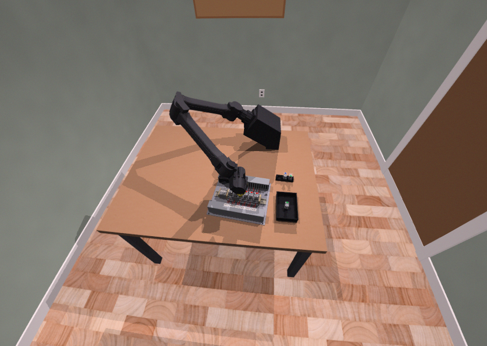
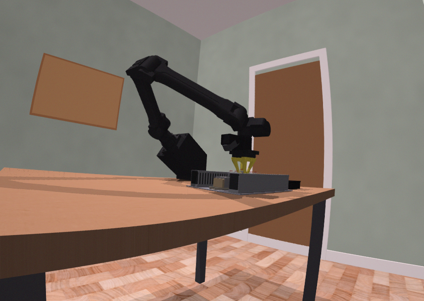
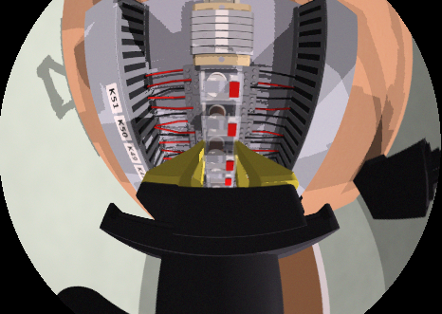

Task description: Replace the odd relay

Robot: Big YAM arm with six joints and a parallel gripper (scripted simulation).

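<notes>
The grey relay panel lies 50 mm below my hand. From my hand the other things lie so: black tray: 70 mm ahead, 250 mm to the left, 40 mm below.
</notes>
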